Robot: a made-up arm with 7 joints. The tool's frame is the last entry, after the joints. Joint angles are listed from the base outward. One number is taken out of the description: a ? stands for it. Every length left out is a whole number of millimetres.
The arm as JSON. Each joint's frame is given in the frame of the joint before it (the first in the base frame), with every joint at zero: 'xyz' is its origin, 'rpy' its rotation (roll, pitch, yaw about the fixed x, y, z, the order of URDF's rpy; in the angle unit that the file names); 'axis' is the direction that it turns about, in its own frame. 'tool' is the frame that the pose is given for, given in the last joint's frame.
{
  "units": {
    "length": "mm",
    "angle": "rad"
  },
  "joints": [
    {
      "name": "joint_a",
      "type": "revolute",
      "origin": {
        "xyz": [
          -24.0,
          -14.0,
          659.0
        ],
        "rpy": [
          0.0,
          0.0,
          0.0
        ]
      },
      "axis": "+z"
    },
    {
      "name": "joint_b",
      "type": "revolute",
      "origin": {
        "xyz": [
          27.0,
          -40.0,
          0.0
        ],
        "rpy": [
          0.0,
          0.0,
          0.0
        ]
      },
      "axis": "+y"
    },
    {
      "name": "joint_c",
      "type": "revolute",
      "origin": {
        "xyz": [
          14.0,
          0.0,
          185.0
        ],
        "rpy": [
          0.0,
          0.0,
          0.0
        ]
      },
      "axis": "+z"
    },
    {
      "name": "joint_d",
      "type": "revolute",
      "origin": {
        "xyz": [
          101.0,
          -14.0,
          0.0
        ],
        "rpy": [
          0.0,
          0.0,
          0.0
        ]
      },
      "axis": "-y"
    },
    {
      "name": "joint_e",
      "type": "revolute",
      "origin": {
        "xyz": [
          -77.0,
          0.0,
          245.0
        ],
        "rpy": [
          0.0,
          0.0,
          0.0
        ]
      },
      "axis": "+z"
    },
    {
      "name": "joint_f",
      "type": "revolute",
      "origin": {
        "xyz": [
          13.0,
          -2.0,
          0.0
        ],
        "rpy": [
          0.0,
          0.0,
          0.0
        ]
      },
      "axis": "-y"
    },
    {
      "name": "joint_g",
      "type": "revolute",
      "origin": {
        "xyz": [
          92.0,
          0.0,
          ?
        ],
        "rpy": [
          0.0,
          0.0,
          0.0
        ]
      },
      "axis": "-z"
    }
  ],
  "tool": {
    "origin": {
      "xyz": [
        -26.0,
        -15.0,
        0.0
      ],
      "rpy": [
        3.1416,
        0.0,
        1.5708
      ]
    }
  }
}
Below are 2 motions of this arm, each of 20 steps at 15 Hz.
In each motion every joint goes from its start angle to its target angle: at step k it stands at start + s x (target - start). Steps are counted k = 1, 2, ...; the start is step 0. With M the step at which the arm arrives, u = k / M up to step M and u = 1 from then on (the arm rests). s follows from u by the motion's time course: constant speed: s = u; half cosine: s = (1 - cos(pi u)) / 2; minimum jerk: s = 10 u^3 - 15 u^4 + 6 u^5.
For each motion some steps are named. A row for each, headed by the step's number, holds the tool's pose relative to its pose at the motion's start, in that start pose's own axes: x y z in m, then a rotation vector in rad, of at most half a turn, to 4 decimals.
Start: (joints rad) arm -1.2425 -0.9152 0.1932 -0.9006 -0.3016 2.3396 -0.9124
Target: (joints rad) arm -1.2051 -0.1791 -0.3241 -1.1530 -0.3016 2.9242 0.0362
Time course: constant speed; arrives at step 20
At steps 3, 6, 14, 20:
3: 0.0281 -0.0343 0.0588 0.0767 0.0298 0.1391
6: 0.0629 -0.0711 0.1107 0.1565 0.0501 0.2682
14: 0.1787 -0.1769 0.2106 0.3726 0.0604 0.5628
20: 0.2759 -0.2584 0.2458 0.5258 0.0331 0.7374

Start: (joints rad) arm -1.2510 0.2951 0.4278 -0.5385 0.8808 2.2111 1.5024
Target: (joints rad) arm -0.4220 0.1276 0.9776 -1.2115 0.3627 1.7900 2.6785
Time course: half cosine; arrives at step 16
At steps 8, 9, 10, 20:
8: -0.1607 -0.1383 0.1854 0.0657 -0.8460 0.4841
9: -0.2053 -0.1794 0.2009 0.0246 -1.0157 0.5180
10: -0.2505 -0.2211 0.2068 -0.0311 -1.1721 0.5278
20: -0.4033 -0.3554 0.1576 -0.3038 -1.5871 0.3947

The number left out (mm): -36.0
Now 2 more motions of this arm.
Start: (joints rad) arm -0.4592 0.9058 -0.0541 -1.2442 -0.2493 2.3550 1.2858
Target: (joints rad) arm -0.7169 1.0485 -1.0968 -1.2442 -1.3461 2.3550 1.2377
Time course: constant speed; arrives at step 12
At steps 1, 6, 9, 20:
1: -0.0241 0.0353 0.0142 -0.1239 -0.0803 -0.0158
6: -0.1786 0.1921 0.0378 -0.6419 -0.6041 -0.1492
9: -0.2854 0.2617 0.0114 -0.8500 -0.9988 -0.2732
20: -0.3889 0.3073 -0.0437 -0.9598 -1.4362 -0.4296

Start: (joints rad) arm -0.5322 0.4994 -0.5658 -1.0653 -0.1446 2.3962 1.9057
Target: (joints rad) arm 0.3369 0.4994 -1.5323 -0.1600 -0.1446 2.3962 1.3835
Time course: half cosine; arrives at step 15
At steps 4, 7, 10, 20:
4: 0.0251 -0.0223 -0.0682 -0.0054 0.1995 -0.1162
7: 0.0382 -0.0585 -0.2026 -0.0340 0.5546 -0.3050
10: 0.0050 -0.0842 -0.3562 -0.1015 0.9512 -0.4763
20: -0.0582 -0.0884 -0.4749 -0.1953 1.2852 -0.5784

